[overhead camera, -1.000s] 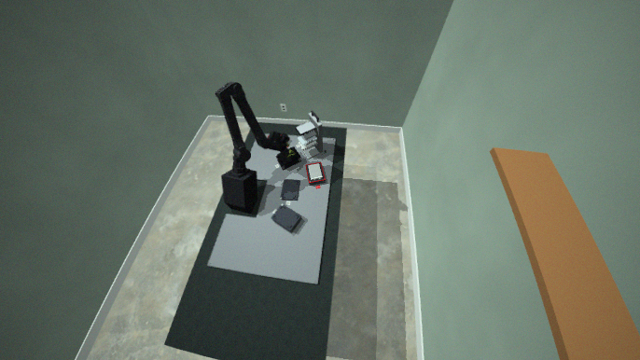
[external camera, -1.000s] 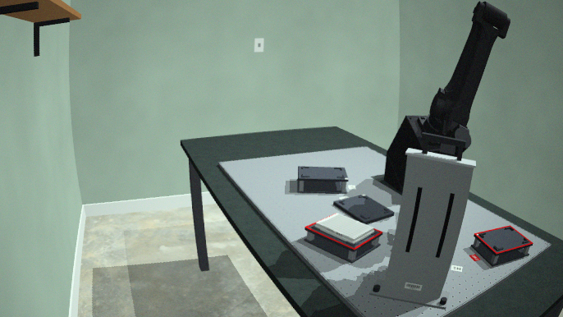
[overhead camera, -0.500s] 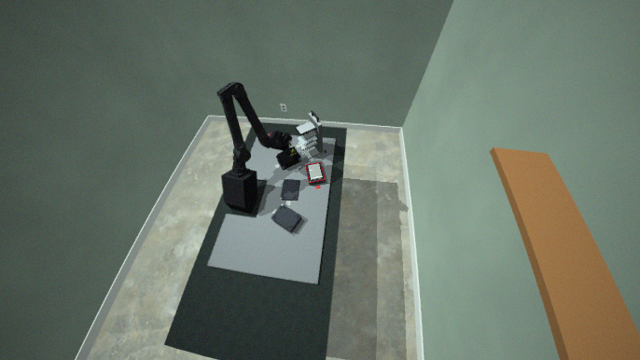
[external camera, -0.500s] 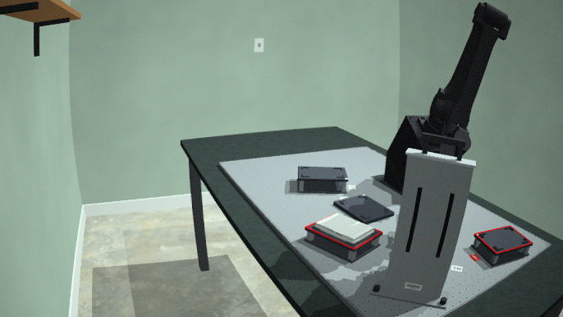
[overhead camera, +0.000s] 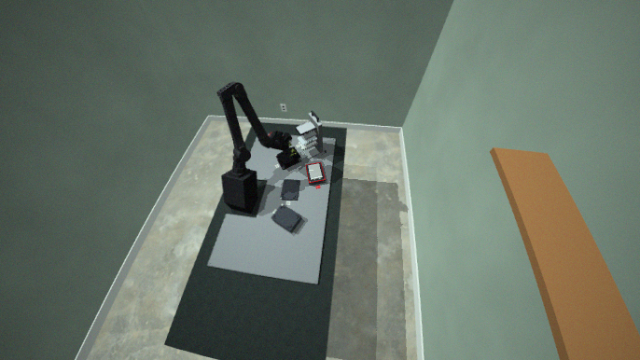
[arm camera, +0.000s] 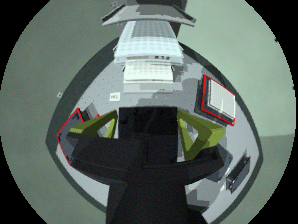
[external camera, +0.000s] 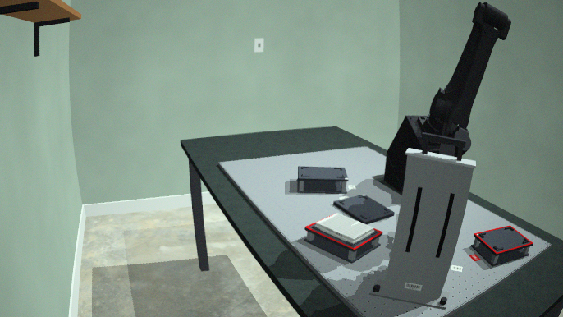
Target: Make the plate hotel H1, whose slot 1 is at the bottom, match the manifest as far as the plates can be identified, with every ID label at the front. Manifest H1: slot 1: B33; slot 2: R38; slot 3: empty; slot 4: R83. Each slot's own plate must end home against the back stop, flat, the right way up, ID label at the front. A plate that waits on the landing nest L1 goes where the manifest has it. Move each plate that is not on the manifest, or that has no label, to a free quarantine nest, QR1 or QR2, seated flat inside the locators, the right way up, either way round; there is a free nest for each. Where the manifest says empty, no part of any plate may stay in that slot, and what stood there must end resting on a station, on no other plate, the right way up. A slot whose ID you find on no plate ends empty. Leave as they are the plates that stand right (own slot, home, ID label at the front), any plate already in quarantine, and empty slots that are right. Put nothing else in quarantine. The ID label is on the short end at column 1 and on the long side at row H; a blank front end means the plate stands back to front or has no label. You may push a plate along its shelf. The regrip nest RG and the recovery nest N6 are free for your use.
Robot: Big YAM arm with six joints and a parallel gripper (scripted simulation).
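The plate lies 90 mm to the left of my hand, 80 mm ahead of it and 50 mm above it. The rest, counted from my hand: N6 label: 390 mm to the right, 110 mm below, 100 mm ahead; plate hotel H1: 150 mm to the left, 140 mm ahead, 50 mm above.
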